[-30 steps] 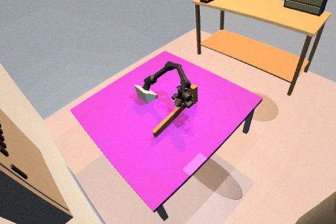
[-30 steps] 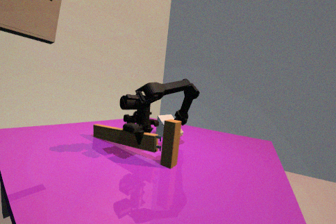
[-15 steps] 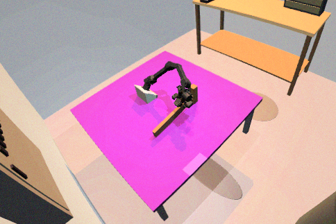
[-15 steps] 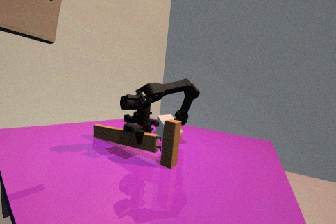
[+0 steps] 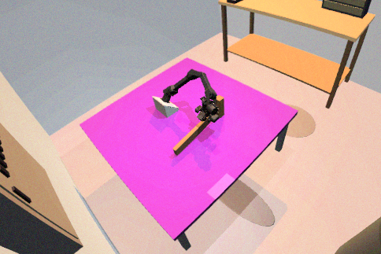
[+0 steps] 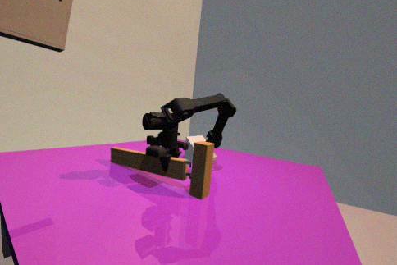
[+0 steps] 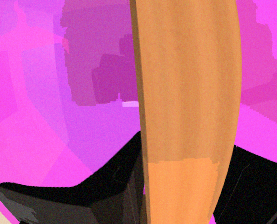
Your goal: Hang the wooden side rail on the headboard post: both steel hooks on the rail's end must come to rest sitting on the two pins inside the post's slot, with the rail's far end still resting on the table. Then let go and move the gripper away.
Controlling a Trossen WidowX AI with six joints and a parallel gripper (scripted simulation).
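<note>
The headboard post is 20 mm behind my gripper tip, 140 mm to the left of it and 40 mm above it.
</note>
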